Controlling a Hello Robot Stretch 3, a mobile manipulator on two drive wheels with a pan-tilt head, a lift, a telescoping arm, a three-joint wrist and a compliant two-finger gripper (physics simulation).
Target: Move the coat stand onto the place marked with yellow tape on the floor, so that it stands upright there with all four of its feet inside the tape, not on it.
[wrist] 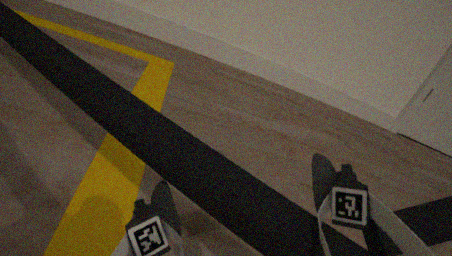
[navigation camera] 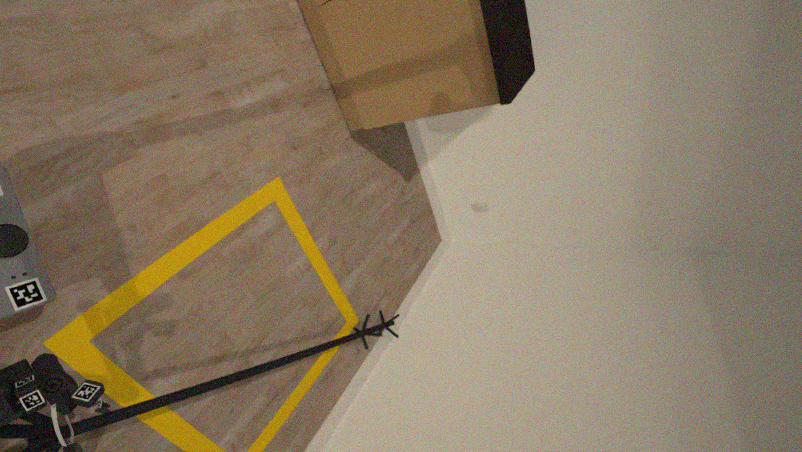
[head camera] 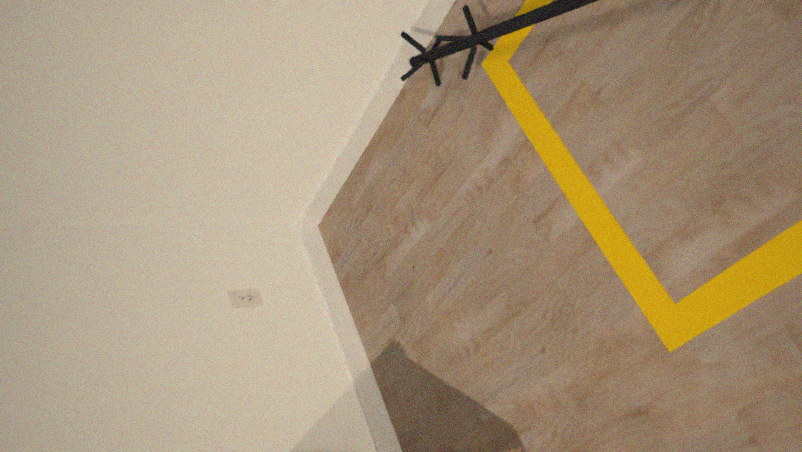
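Seen in the pictures: gripper, fingertip midpoint: [wrist: 242, 187] [navigation camera: 91, 433]; robot's base, origin of the base link: [navigation camera: 5, 238].
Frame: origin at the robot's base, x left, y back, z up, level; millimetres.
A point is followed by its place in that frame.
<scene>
The black coat stand [head camera: 533, 19] @[x -817, y -880, z 130 mm] [navigation camera: 235, 373] @[x -634, y -395, z 154 mm] [wrist: 175, 152] @[x -506, y -37, z 186 mm] is tipped over, not upright. Its pole slants across the yellow tape [head camera: 593, 207] @[x -363, y -956, z 1 mm] [navigation camera: 202, 243] @[x -179, y -487, z 1 mm] [wrist: 95, 185] @[x -606, y -142, z 1 mm], and its hooked top is past the far tape corner, by the wall. A shadow runs beside the pole; whether the top touches the floor or wall is unclear. My gripper [navigation camera: 84, 423] @[x -541, y 13, z 158 mm] [wrist: 242, 187] @[x -541, y 13, z 158 mm] is open near the lower end of the pole, which passes between or under the parted fingers; the depth is unclear. A dark bar [wrist: 425, 220] @[x -496, y 93, z 221 mm], perhaps a foot, shows at the wrist view's right. The four feet are not clearly visible.
A tan box-like piece of furniture [navigation camera: 404, 56] @[x 419, y -1264, z 505 mm] with a black side stands near the wall [head camera: 140, 140] @[x -930, y -1907, z 785 mm] [navigation camera: 617, 224] @[x -605, y -2263, z 1293 mm] [wrist: 325, 40] @[x -1647, y 222, z 279 mm]. My grey base [navigation camera: 39, 258] @[x -60, y -46, z 148 mm] is at the left. A pale door or panel [wrist: 430, 110] @[x -1912, y 1068, z 220 mm] is at the wrist view's right. A wall socket [head camera: 245, 298] @[x -472, y -2214, z 401 mm] is near the corner.
</scene>
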